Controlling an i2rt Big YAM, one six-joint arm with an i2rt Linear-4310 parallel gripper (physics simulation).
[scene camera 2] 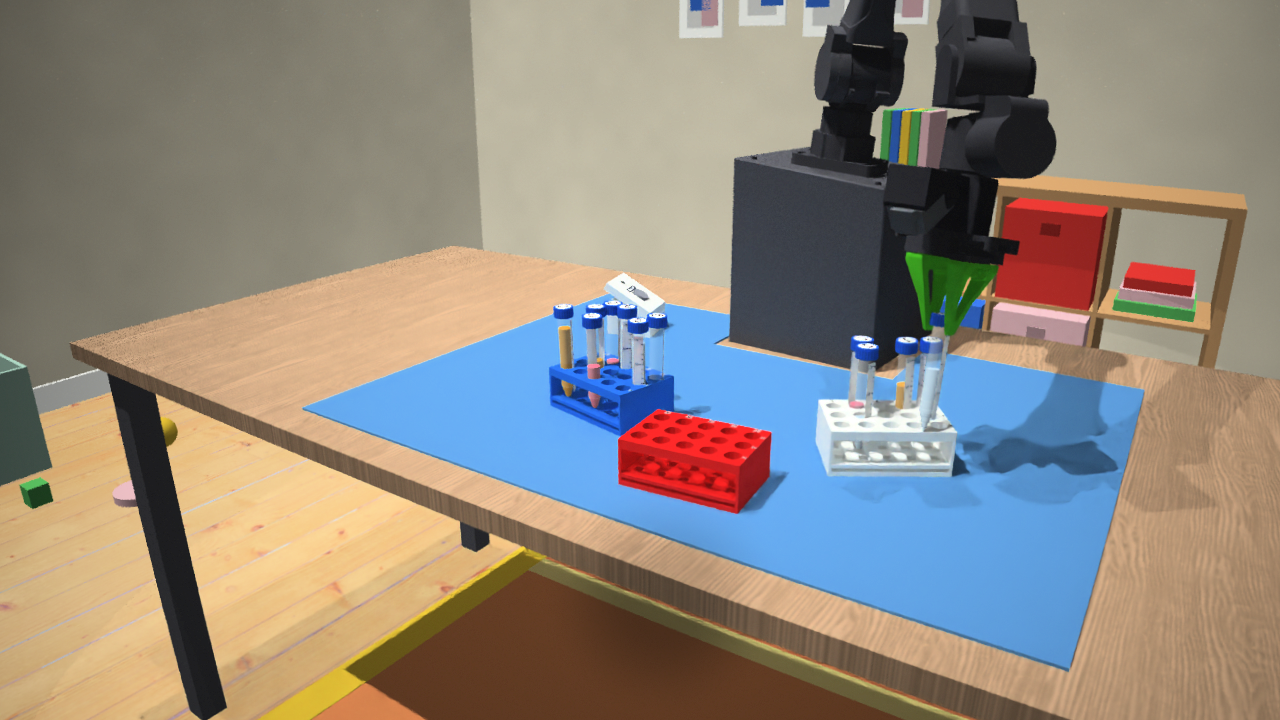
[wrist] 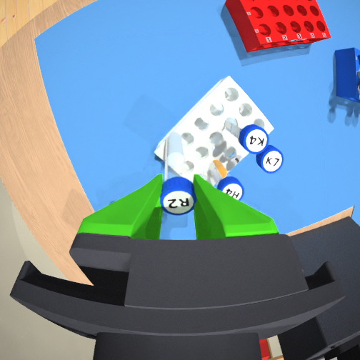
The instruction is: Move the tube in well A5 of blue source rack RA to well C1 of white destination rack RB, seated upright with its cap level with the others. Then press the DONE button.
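Frame: origin at the arm's base, x ahead, y left, z up, level; centimetres.
Seen in the pictures: gripper, fingertip midpoint: [scene camera 2: 938,332]; arm's base, link origin: [scene camera 2: 839,167].
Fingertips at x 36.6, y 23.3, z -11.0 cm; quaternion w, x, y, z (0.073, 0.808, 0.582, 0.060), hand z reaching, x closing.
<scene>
Offsets run from my fingertips to a thing's top centre. "*": to the spot under its first point. Level surfaces: height alone.
My gripper [scene camera 2: 938,327] [wrist: 177,181] is shut on the blue-capped tube marked R2 @[* dx +0.6, dy +0.0, dz +1.5 cm] [scene camera 2: 938,319] [wrist: 178,196], above one end of the white rack @[dx -0.4, dy -4.5, dz -9.9 cm] [scene camera 2: 836,452] [wrist: 165,142]. The held tube's clear body slants slightly down to that end; whether its tip is inside a well, and which one, I cannot tell. Another blue cap @[dx +0.6, dy +0.1, dz +2.0 cm] [scene camera 2: 930,344] shows just below it in the scene view. Tubes K4 [wrist: 254,139], K7 [wrist: 270,159] and H4 [wrist: 231,190] stand in the white rack. The blue rack @[dx +3.1, dy -36.6, dz -9.9 cm] [scene camera 2: 648,402] [wrist: 346,75] holds several blue-capped tubes; its well labels are unreadable.
An empty red rack @[dx +14.1, dy -19.4, dz -9.9 cm] [scene camera 2: 693,456] [wrist: 280,30] stands between the blue and white racks, nearer the front edge. A tilted white box @[* dx -25.8, dy -51.0, dz -8.8 cm] [scene camera 2: 634,292] with a small dark marking is behind the blue rack. The arm's dark pedestal [scene camera 2: 805,259] stands behind the blue mat @[dz -14.9 cm] [scene camera 2: 447,394] [wrist: 100,75].
</scene>
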